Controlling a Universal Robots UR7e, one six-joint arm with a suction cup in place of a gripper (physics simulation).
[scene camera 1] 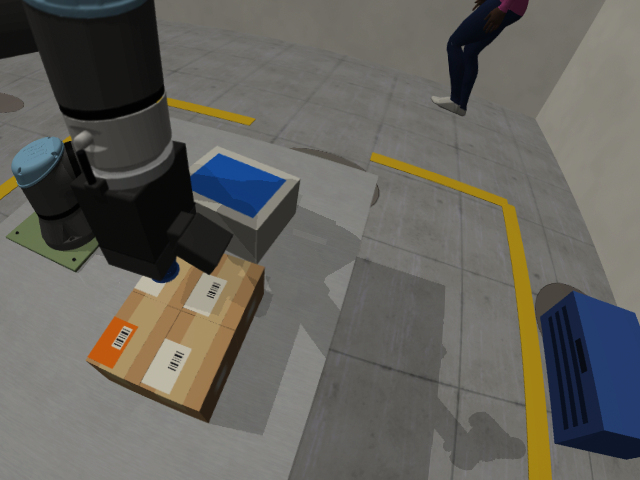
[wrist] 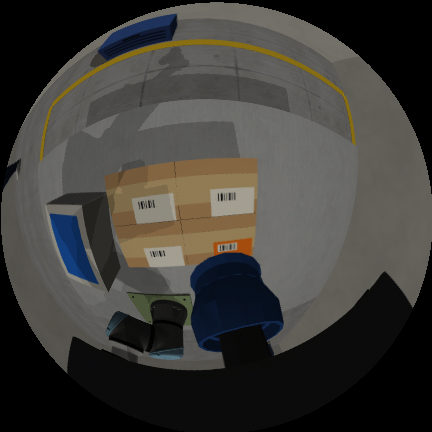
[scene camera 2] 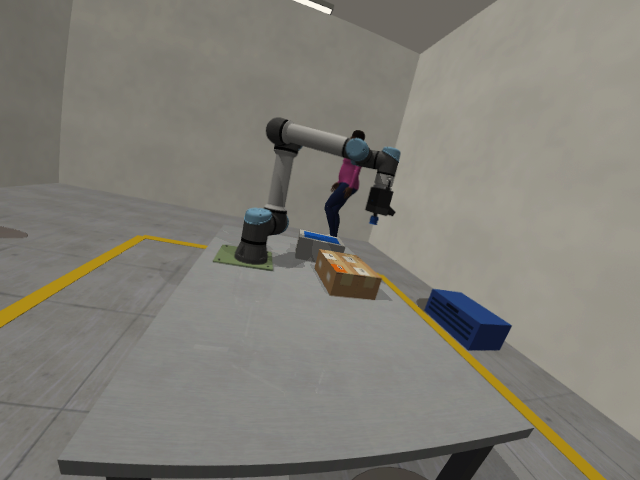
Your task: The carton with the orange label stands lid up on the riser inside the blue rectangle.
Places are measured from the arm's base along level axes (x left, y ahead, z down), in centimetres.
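Pixels of known places: hand, its tool point: [wrist: 226,281] [scene camera 2: 372,223]; arm's base, origin of its link: [scene camera 1: 73,227] [wrist: 168,309] [scene camera 2: 251,258].
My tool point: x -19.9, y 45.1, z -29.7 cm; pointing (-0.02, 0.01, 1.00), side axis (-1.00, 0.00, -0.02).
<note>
Ahead of a thing's pixels: the offset from my tool point to its top centre. "pt": to the spot under its first point.
The carton with the orange label @[dy -9.6, dx -2.4, dz +19.9 cm] [scene camera 1: 134,335] [scene camera 2: 338,268] [wrist: 217,235] stands lid up on the table, in a two-by-two block with other cartons. It is at the block's near left corner in scene camera 1. The riser @[dy -7.1, dx +37.5, dz +18.2 cm] [scene camera 1: 279,212] [scene camera 2: 310,250] [wrist: 96,225] is a pale grey box beside the block, with a blue rectangle @[dy -7.1, dx +37.5, dz +18.2 cm] [scene camera 1: 237,183] [scene camera 2: 321,238] [wrist: 72,245] on its top and no carton on it. My suction cup [scene camera 1: 165,272] [scene camera 2: 373,220] [wrist: 225,267] is open and empty, well above the cartons' tops. In the wrist view it covers a bit of the orange label's lower edge.
Three cartons with white labels @[dy +0.7, dx -3.0, dz +19.9 cm] [scene camera 1: 166,364] @[dy +1.5, dx +11.3, dz +19.9 cm] [scene camera 1: 205,294] @[pt dy -11.7, dx +7.2, dz +19.9 cm] [scene camera 1: 150,285] adjoin the orange-labelled one. The arm's base stands on a green plate [scene camera 1: 23,235] [scene camera 2: 227,256] [wrist: 140,302]. A blue cabinet [scene camera 1: 615,372] [scene camera 2: 467,317] [wrist: 142,35] and a person [scene camera 1: 465,51] [scene camera 2: 336,201] are beyond the table.
</note>
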